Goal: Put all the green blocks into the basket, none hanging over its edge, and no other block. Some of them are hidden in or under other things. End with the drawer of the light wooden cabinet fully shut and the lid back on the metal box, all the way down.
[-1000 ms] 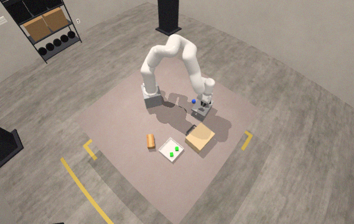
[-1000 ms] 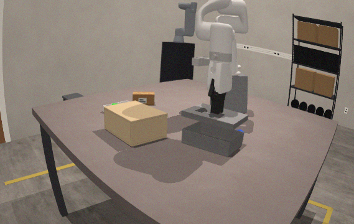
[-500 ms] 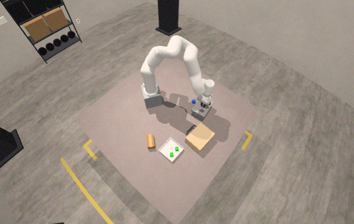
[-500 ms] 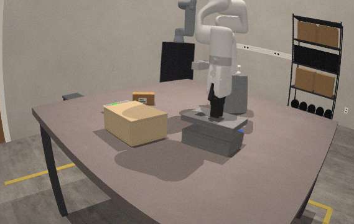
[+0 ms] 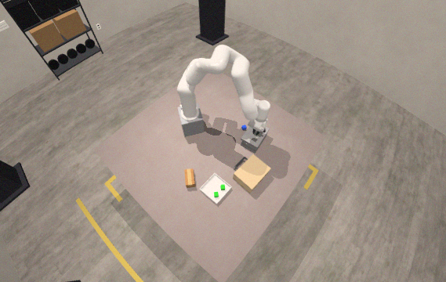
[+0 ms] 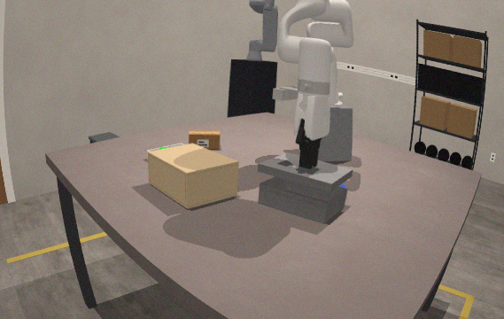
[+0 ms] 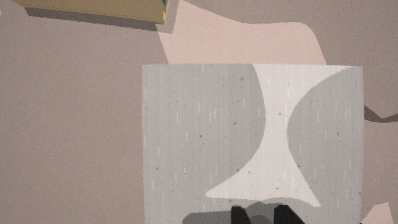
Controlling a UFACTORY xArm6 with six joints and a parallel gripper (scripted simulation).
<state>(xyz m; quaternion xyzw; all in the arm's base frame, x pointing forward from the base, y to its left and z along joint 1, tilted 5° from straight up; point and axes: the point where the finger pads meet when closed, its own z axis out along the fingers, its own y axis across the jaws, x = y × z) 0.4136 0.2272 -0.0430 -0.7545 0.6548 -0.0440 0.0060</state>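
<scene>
Right now the grey metal lid is 3 cm below my hand. From my hand the other things lie so: metal box: 9 cm below; light wooden cabinet: 15 cm ahead, 24 cm to the right, 8 cm below; blue block: 12 cm behind, 4 cm to the left, 10 cm below.
</scene>
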